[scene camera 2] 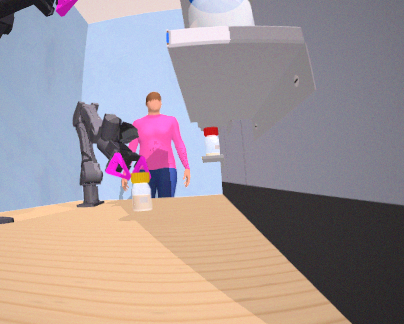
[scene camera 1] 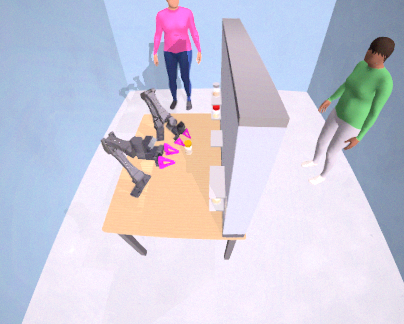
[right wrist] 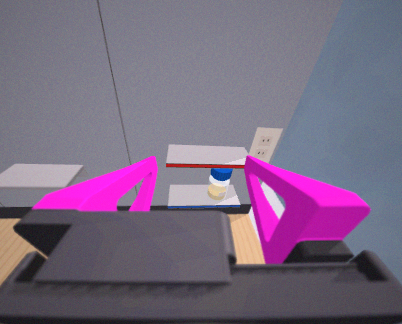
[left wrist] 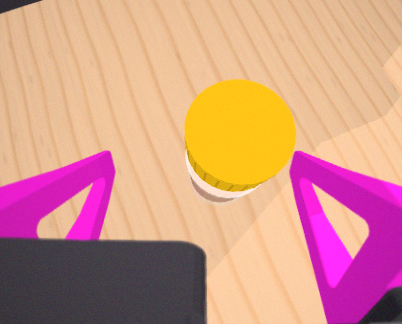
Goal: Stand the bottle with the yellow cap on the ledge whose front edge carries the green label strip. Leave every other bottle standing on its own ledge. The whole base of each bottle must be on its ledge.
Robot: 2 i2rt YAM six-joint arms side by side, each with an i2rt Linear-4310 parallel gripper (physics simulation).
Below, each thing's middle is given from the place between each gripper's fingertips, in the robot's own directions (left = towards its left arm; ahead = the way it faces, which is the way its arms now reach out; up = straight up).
Scene:
I see the blue-strip ledge [scene camera 2: 224,73] 25 cm ahead of my left hand, 48 cm to the right of it and 6 cm above it. Also, from my left hand: red-strip ledge [right wrist: 177,154] (25 cm ahead, 48 cm to the right, 20 cm above).
I see my right gripper 20 cm short of the red-strip ledge, 4 cm to the left of it and 13 cm above it. The rest, counted from my right hand: blue-strip ledge: 20 cm ahead, 4 cm to the right, 27 cm below.

